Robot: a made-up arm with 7 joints. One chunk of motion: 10 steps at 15 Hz.
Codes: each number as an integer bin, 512 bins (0 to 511) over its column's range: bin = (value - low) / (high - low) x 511, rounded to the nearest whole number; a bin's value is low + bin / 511 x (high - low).
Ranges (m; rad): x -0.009..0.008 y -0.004..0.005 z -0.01..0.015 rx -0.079..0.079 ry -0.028..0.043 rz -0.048..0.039
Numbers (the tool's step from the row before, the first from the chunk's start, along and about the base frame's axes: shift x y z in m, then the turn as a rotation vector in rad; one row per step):
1: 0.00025 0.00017 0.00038 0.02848 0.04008 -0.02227
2: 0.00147 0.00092 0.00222 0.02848 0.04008 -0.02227
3: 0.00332 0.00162 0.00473 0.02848 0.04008 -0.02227
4: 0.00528 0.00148 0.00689 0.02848 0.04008 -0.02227
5: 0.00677 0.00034 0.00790 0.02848 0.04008 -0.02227
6: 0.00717 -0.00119 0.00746 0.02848 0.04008 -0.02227
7: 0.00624 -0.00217 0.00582 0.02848 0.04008 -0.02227
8: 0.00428 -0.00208 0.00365 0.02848 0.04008 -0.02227
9: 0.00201 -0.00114 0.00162 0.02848 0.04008 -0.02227
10: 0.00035 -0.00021 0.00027 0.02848 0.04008 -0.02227
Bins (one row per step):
1: 278 237 212 348 490 151
2: 315 279 250 348 490 151
3: 370 319 301 348 490 151
4: 429 311 345 348 490 151
5: 474 246 366 348 490 151
6: 486 160 357 348 490 151
7: 458 104 323 348 490 151
8: 399 109 279 348 490 151
9: 331 162 238 348 490 151
10: 281 215 210 348 490 151

